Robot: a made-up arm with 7 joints. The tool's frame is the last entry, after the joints.
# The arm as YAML. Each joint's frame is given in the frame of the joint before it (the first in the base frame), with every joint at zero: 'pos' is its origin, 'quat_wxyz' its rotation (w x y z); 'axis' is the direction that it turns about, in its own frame. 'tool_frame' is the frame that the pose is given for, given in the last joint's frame.
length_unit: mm
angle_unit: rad
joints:
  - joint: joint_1
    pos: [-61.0, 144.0, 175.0]
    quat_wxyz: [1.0, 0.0, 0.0, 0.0]
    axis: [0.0, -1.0, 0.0]
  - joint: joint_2
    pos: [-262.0, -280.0, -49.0]
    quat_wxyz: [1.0, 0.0, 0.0, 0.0]
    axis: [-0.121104, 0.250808, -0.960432]
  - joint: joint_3
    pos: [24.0, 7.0, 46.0]
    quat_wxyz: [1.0, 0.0, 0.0, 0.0]
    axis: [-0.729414, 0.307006, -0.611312]
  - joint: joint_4
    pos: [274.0, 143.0, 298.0]
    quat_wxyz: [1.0, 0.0, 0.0, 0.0]
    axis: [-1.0, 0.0, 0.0]
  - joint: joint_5
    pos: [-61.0, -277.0, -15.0]
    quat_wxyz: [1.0, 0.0, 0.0, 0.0]
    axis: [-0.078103, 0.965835, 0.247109]
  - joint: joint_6
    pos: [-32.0, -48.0, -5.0]
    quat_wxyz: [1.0, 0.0, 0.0, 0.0]
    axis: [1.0, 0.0, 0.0]
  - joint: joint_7
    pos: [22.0, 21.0, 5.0]
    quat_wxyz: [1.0, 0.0, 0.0, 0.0]
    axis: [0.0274, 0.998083, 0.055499]
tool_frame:
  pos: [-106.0, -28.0, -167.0]
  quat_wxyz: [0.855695, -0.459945, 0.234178, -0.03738]
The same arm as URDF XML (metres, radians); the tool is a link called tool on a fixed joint. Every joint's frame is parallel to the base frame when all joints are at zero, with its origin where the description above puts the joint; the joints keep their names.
<robot name="arm">
  <joint name="tool_joint" type="fixed">
    <parent link="link7"/>
    <child link="tool"/>
    <origin xyz="-0.1060 -0.0280 -0.1670" rpy="-1.0447 0.3751 -0.3050"/>
  </joint>
  <joint name="joint_7" type="continuous">
    <parent link="link6"/>
    <child link="link7"/>
    <origin xyz="0.0220 0.0210 0.0050" rpy="0.0000 0.0000 0.0000"/>
    <axis xyz="0.0274 0.998083 0.055499"/>
  </joint>
  <joint name="joint_6" type="continuous">
    <parent link="link5"/>
    <child link="link6"/>
    <origin xyz="-0.0320 -0.0480 -0.0050" rpy="0.0000 0.0000 0.0000"/>
    <axis xyz="1 0 0"/>
  </joint>
  <joint name="joint_5" type="continuous">
    <parent link="link4"/>
    <child link="link5"/>
    <origin xyz="-0.0610 -0.2770 -0.0150" rpy="0.0000 0.0000 0.0000"/>
    <axis xyz="-0.078103 0.965835 0.247109"/>
  </joint>
  <joint name="joint_4" type="continuous">
    <parent link="link3"/>
    <child link="link4"/>
    <origin xyz="0.2740 0.1430 0.2980" rpy="0.0000 0.0000 0.0000"/>
    <axis xyz="-1 0 0"/>
  </joint>
  <joint name="joint_3" type="continuous">
    <parent link="link2"/>
    <child link="link3"/>
    <origin xyz="0.0240 0.0070 0.0460" rpy="0.0000 0.0000 0.0000"/>
    <axis xyz="-0.729414 0.307006 -0.611312"/>
  </joint>
  <joint name="joint_2" type="continuous">
    <parent link="link1"/>
    <child link="link2"/>
    <origin xyz="-0.2620 -0.2800 -0.0490" rpy="0.0000 0.0000 0.0000"/>
    <axis xyz="-0.121104 0.250808 -0.960432"/>
  </joint>
  <joint name="joint_1" type="continuous">
    <parent link="base_link"/>
    <child link="link1"/>
    <origin xyz="-0.0610 0.1440 0.1750" rpy="0.0000 0.0000 0.0000"/>
    <axis xyz="0 -1 0"/>
  </joint>
  <link name="base_link"/>
  <link name="link1"/>
  <link name="link2"/>
  <link name="link3"/>
  <link name="link4"/>
  <link name="link5"/>
  <link name="link6"/>
  <link name="link7"/>
  <link name="tool"/>
</robot>

